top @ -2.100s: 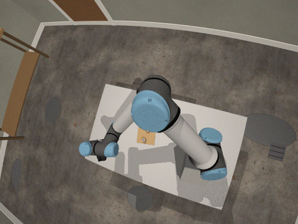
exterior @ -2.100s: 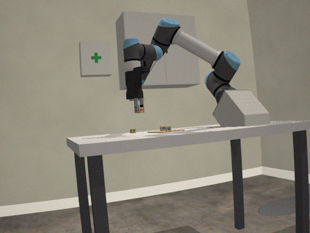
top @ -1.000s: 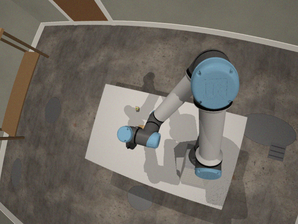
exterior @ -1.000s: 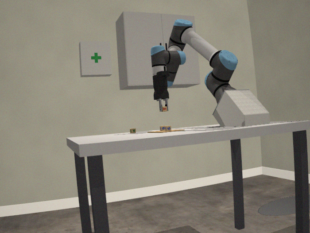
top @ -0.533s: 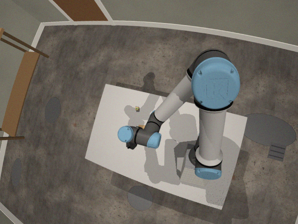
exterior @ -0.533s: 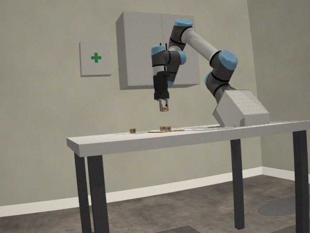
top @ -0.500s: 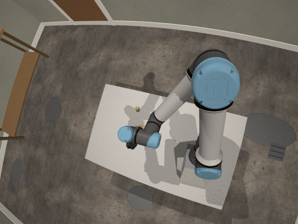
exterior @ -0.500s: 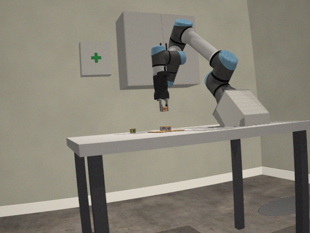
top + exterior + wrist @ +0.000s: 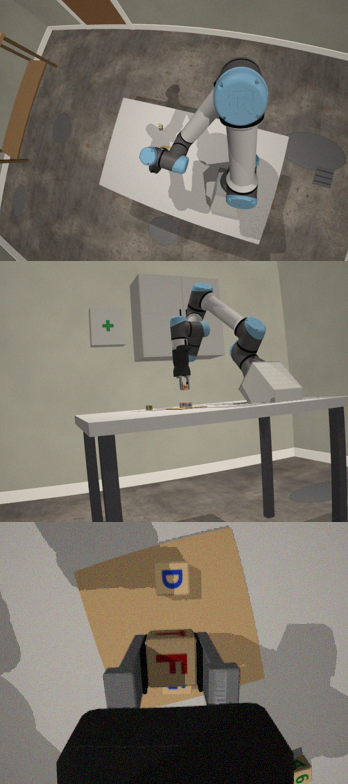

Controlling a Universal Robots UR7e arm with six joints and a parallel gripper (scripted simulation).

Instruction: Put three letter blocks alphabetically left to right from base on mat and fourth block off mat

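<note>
Right now my hand is 10 cm above the tan mat. From my hand the other things lie so: red-marked block: 1 cm below.
</note>
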